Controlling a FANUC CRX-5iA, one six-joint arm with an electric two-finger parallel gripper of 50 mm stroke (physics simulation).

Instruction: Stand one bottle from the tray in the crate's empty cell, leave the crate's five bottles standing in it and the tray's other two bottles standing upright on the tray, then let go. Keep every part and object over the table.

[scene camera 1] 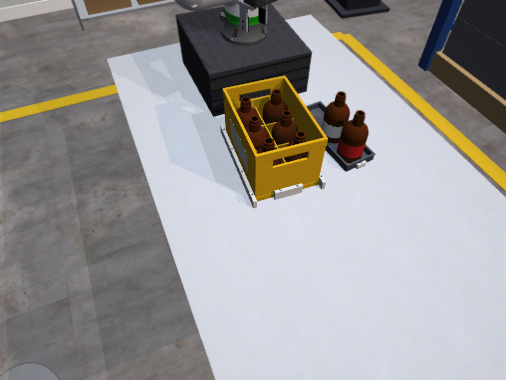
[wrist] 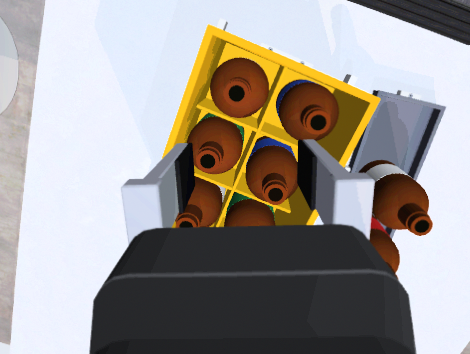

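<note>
The yellow crate has a bottle in each of its cells. The brown bottle in its back left cell stands upright, low between the dividers. The other crate bottles, such as this one, also stand. The dark tray right of the crate holds two upright bottles, one white-labelled and one red-labelled. My gripper is open and empty, raised above the crate bottles. Its body hides part of the crate's near end in the wrist view.
A white side strip runs along the crate's left, and a white block sits at its front. The black ribbed robot base stands behind the crate. The tray is close to the crate's right wall.
</note>
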